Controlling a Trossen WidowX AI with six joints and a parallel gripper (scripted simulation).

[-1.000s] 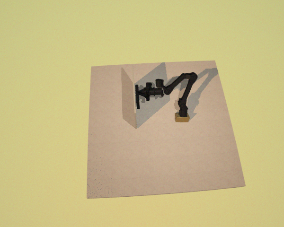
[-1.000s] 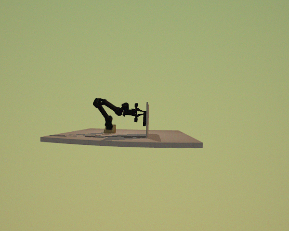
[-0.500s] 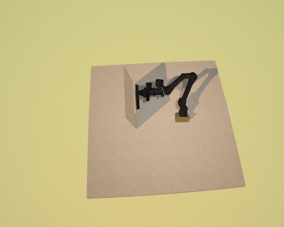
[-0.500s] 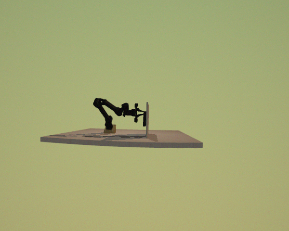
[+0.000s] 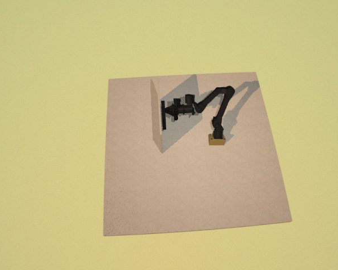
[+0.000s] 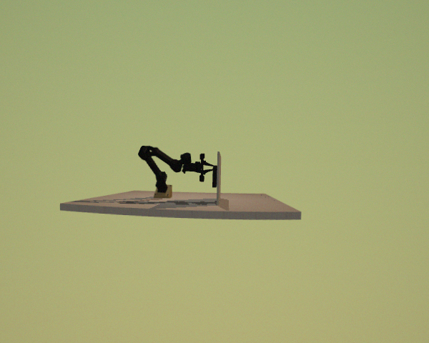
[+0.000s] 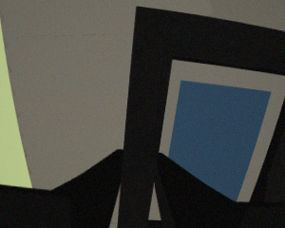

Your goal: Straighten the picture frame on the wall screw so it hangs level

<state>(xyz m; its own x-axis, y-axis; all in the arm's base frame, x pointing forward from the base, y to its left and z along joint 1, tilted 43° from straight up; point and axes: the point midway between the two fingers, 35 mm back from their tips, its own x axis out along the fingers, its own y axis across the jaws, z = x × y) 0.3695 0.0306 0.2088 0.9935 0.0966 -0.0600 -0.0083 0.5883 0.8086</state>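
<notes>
My gripper tip is now 10 mm short of the picture frame, 10 mm to the right of it and 50 mm above it. Round my gripper tip: wall panel 20 mm ahead, 70 mm below.
</notes>
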